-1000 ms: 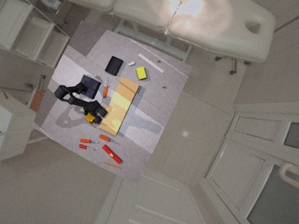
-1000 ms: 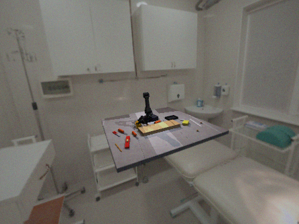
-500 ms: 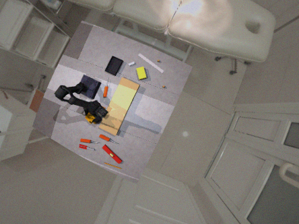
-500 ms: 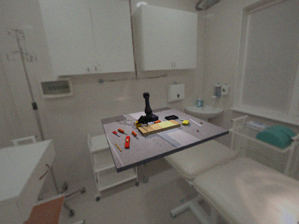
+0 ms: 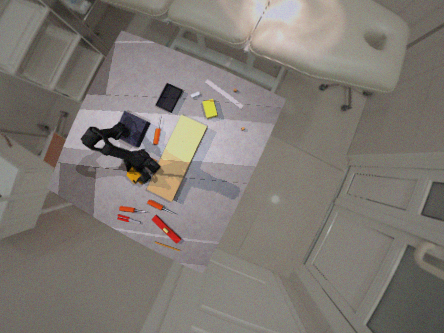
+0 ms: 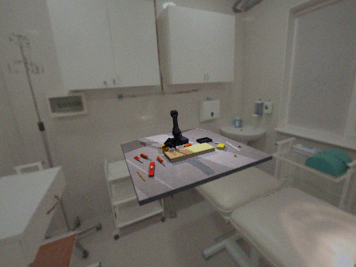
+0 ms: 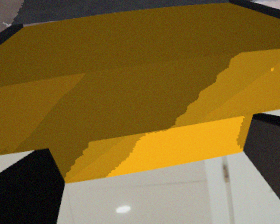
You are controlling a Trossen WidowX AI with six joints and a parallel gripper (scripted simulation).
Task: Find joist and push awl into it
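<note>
Now: the yellow stud finder 10 mm below my gripper tip and 10 mm ahead of it. Round my gripper tip: pencil: 440 mm ahead, 260 mm to the right, 60 mm below; then awl: 140 mm to the left, 60 mm below, 20 mm behind; then red level: 370 mm ahead, 160 mm to the right, 50 mm below.
</note>
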